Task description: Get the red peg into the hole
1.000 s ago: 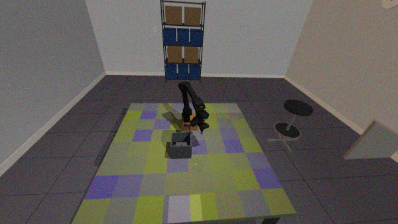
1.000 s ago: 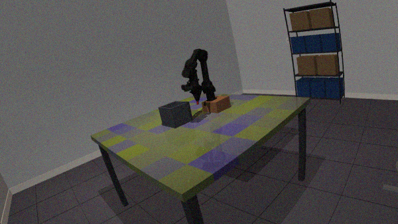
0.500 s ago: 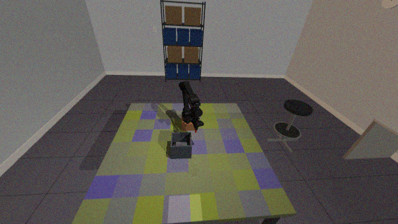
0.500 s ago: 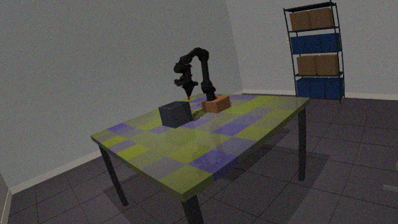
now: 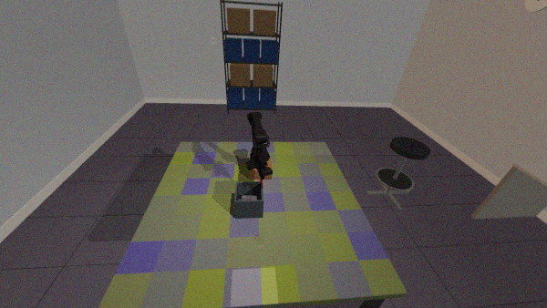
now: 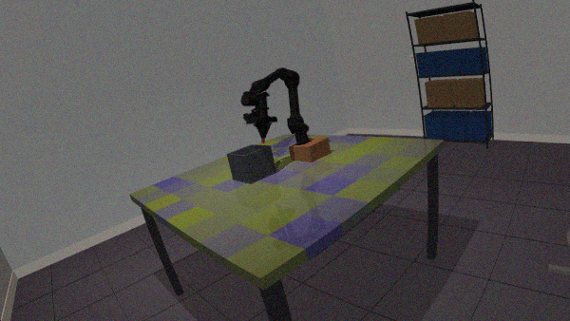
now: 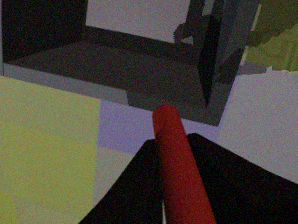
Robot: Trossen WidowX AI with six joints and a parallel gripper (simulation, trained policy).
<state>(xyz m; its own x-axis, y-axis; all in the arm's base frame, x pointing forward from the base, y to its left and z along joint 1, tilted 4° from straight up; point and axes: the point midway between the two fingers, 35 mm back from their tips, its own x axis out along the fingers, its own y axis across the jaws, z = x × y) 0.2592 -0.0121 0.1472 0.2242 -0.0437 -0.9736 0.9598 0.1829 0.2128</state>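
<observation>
My gripper tip is now 40 mm short of the pale plate, 80 mm to the left of it and 140 mm above it. From my gripper tip the other things lie so: red peg: 20 mm above.
</observation>
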